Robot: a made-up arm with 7 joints. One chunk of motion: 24 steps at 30 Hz.
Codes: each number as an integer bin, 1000 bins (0 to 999) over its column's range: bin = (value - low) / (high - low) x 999, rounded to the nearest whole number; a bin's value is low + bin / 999 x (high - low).
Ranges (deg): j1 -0.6..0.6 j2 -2.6..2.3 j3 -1.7..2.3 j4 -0.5..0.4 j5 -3..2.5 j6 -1.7..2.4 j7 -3.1..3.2
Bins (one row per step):
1: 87 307 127 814 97 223 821
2: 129 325 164 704 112 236 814
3: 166 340 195 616 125 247 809
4: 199 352 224 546 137 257 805
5: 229 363 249 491 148 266 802
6: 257 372 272 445 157 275 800
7: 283 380 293 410 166 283 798
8: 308 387 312 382 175 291 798
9: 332 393 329 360 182 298 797
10: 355 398 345 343 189 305 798
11: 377 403 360 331 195 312 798
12: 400 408 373 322 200 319 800
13: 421 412 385 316 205 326 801
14: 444 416 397 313 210 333 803
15: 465 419 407 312 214 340 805
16: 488 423 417 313 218 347 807
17: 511 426 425 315 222 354 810
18: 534 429 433 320 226 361 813
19: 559 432 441 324 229 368 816
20: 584 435 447 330 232 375 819
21: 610 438 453 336 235 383 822
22: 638 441 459 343 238 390 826
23: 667 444 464 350 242 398 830
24: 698 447 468 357 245 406 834
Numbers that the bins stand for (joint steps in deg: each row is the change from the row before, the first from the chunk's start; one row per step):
1: -0.495 -1.094 -1.191 0.233 -2.466 -0.785 2.077
2: -0.445 -1.006 -1.043 0.134 -2.383 -0.731 2.033
3: -0.401 -0.932 -0.919 0.055 -2.312 -0.686 2.002
4: -0.361 -0.873 -0.803 -0.008 -2.246 -0.645 1.977
5: -0.325 -0.820 -0.703 -0.058 -2.185 -0.608 1.958
6: -0.291 -0.775 -0.611 -0.099 -2.136 -0.571 1.945
7: -0.260 -0.736 -0.527 -0.131 -2.086 -0.539 1.932
8: -0.230 -0.702 -0.451 -0.156 -2.037 -0.506 1.932
9: -0.201 -0.672 -0.383 -0.176 -1.998 -0.477 1.926
10: -0.174 -0.648 -0.319 -0.191 -1.959 -0.448 1.932
11: -0.147 -0.623 -0.259 -0.202 -1.926 -0.420 1.932
12: -0.120 -0.599 -0.207 -0.210 -1.899 -0.391 1.945
13: -0.094 -0.579 -0.158 -0.215 -1.871 -0.362 1.951
14: -0.067 -0.560 -0.110 -0.218 -1.844 -0.333 1.964
15: -0.041 -0.545 -0.070 -0.219 -1.822 -0.305 1.977
16: -0.014 -0.525 -0.030 -0.218 -1.800 -0.276 1.989
17: 0.014 -0.511 0.002 -0.216 -1.778 -0.247 2.008
18: 0.041 -0.496 0.034 -0.212 -1.756 -0.218 2.027
19: 0.071 -0.481 0.066 -0.208 -1.739 -0.190 2.046
20: 0.102 -0.466 0.090 -0.203 -1.723 -0.161 2.065
21: 0.133 -0.452 0.114 -0.197 -1.706 -0.128 2.084
22: 0.166 -0.437 0.138 -0.191 -1.690 -0.099 2.109
23: 0.201 -0.422 0.158 -0.185 -1.668 -0.067 2.134
24: 0.238 -0.408 0.174 -0.178 -1.651 -0.034 2.159

